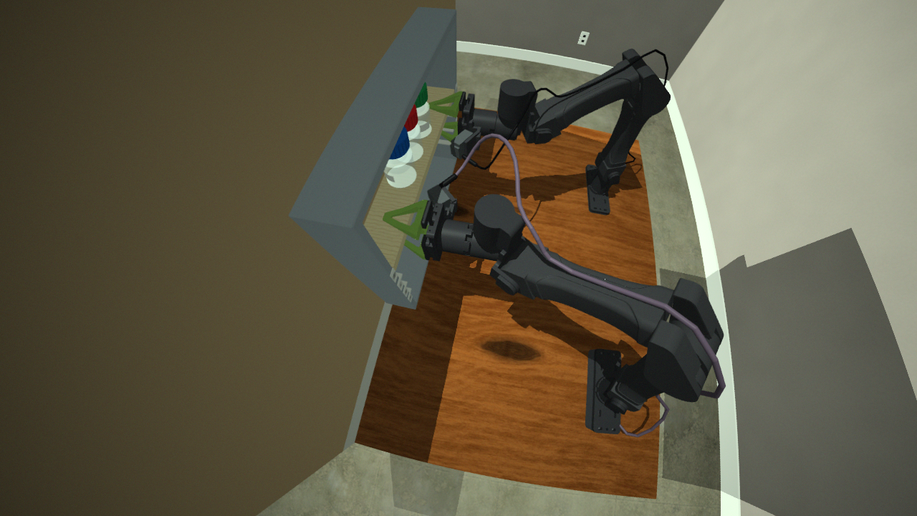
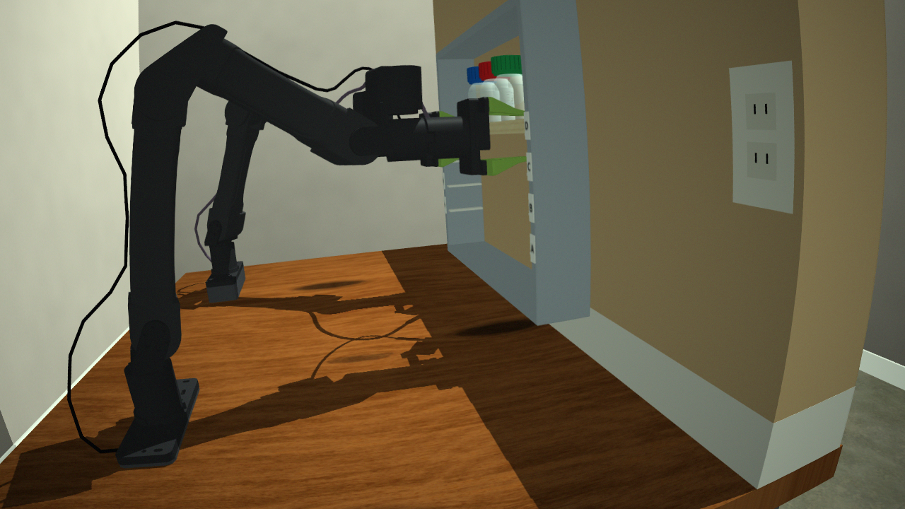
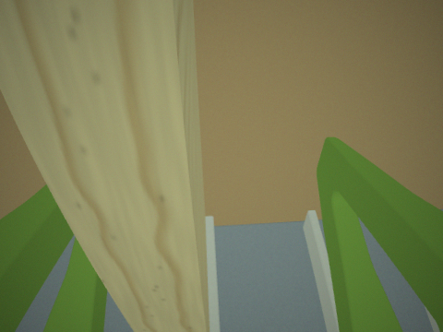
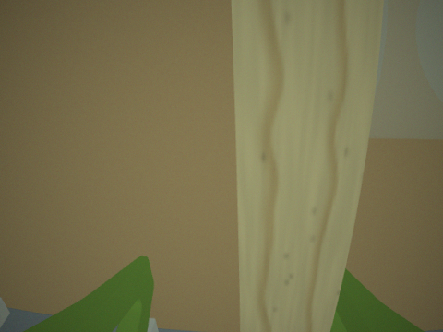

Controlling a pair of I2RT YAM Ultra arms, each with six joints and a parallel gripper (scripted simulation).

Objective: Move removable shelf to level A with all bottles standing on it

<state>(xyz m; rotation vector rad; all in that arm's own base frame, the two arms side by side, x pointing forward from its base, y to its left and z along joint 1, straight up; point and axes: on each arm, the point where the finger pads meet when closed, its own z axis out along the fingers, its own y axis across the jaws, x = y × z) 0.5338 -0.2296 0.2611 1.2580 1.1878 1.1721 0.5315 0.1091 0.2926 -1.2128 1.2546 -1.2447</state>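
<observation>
The blue-capped bottle lies 9 cm to the right of my left hand and 7 cm above it. The rest, counted from my left hand: red-capped bottle 1 cm ahead, 15 cm to the right, 7 cm above; wooden shelf 15 cm to the right, 1 cm above; grey wall rack 15 cm to the right, 2 cm below.
The green-capped bottle is 10 mm ahead of my right hand, 80 mm to the left of it and 70 mm above it. From my right hand the other things lie so: red-capped bottle 10 mm ahead, 140 mm to the left, 70 mm above; wooden shelf 10 mm ahead, 150 mm to the left, 10 mm above; grey wall rack 10 mm ahead, 150 mm to the left, 30 mm below.
</observation>
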